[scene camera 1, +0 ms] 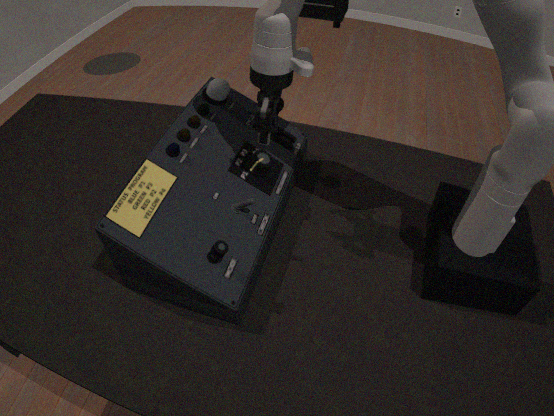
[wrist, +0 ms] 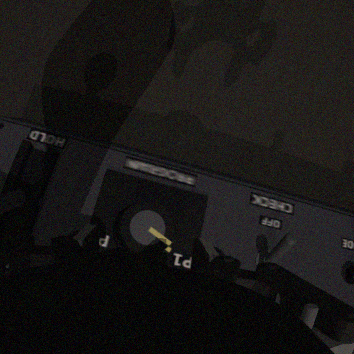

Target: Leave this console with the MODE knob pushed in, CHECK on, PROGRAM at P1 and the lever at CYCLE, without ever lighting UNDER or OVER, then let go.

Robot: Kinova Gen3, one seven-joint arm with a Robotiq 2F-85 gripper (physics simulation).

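Note:
The console [scene camera 1: 185, 200] stands on the dark table. Its round PROGRAM knob [scene camera 1: 263, 158] [wrist: 147, 227] has a yellow pointer directed toward P1. My gripper [scene camera 1: 265, 140] [wrist: 145, 248] is partly open and empty, close above the PROGRAM knob; dark finger parts flank the knob in the wrist view. The CHECK toggle [scene camera 1: 243, 205] is small, and I cannot tell its side for certain. The black MODE knob [scene camera 1: 218, 251] is near the console's lower end; how deep it sits is unclear. The lever's white ball [scene camera 1: 218, 90] is at the far upper corner, and the HOLD label [wrist: 46, 137] is at the slot's opposite end.
A blue lamp [scene camera 1: 173, 149], two amber-brown lamps [scene camera 1: 184, 134] [scene camera 1: 194, 121] and a dark green lamp [scene camera 1: 203, 109] line the console's left side. A yellow status card [scene camera 1: 141, 198] lies below them. The arm's black base block [scene camera 1: 470, 282] stands at the right.

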